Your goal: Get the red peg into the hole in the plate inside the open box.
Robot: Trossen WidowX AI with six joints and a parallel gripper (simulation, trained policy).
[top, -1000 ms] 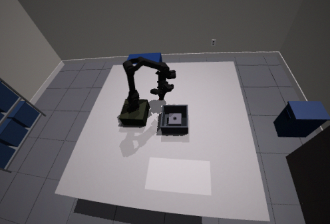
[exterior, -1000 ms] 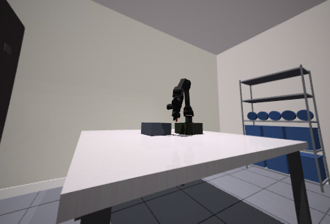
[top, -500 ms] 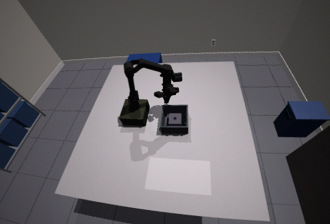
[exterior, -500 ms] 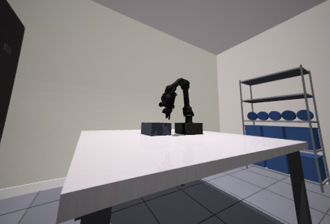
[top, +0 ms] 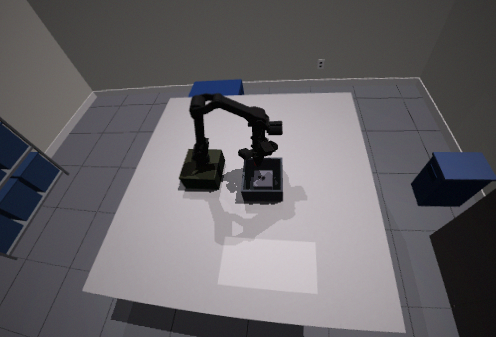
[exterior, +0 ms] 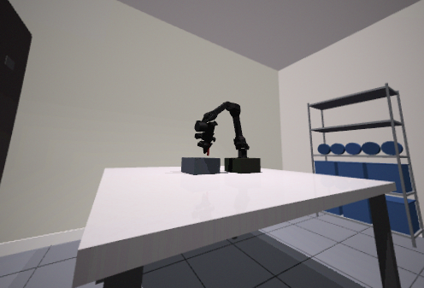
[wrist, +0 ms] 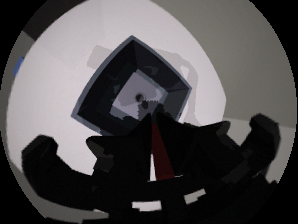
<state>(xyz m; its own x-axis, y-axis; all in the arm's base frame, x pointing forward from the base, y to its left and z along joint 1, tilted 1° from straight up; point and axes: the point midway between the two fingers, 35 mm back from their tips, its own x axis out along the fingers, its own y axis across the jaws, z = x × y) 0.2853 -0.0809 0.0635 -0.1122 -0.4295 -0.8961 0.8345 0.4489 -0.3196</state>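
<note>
Now: the grey plate 10 mm ahead of my gripper tip, 30 mm to the right of it and 80 mm below it. Round my gripper tip: dark box 10 mm ahead, 30 mm to the right, 100 mm below; red peg 10 mm behind, 30 mm to the left, 30 mm above.
</note>
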